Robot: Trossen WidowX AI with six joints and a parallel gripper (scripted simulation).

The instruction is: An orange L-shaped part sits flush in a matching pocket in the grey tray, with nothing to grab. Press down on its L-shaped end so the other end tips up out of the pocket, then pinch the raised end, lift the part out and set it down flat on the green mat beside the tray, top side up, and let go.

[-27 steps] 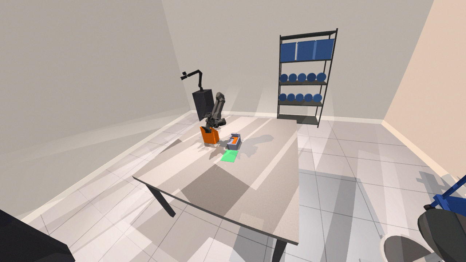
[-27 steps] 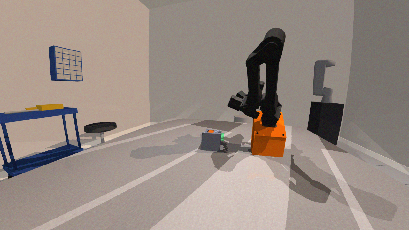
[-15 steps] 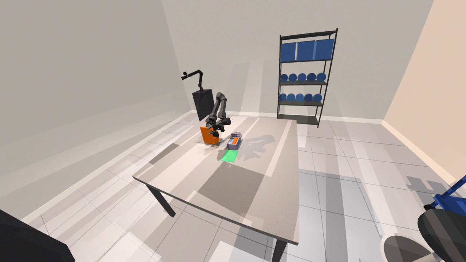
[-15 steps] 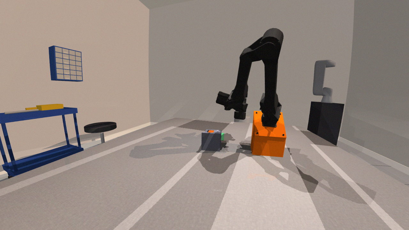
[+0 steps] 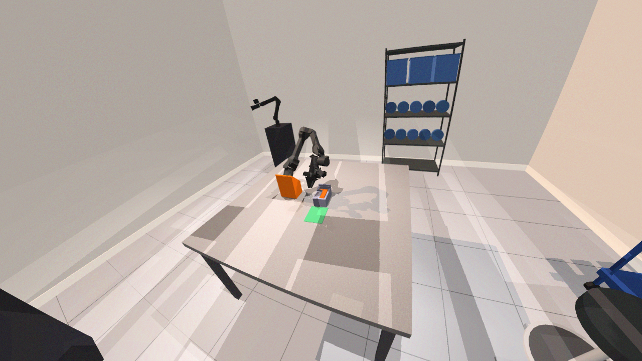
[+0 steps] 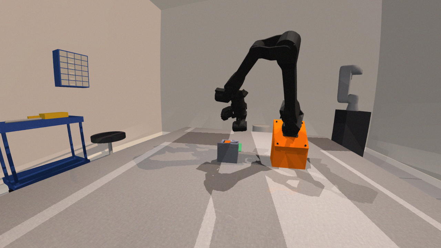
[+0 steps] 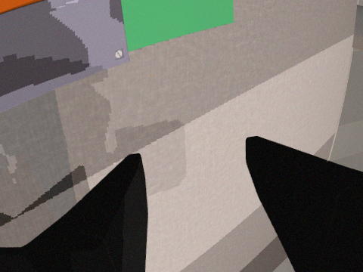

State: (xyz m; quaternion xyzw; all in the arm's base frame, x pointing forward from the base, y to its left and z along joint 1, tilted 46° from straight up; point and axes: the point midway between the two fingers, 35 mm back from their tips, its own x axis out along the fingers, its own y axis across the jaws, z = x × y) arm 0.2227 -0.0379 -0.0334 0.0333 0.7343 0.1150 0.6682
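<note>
The orange L-shaped part is 50 mm ahead of my gripper tip, 70 mm to the left of it and 90 mm below it. Also, from my gripper tip: green mat 70 mm ahead, 90 mm to the right, 150 mm below.
</note>
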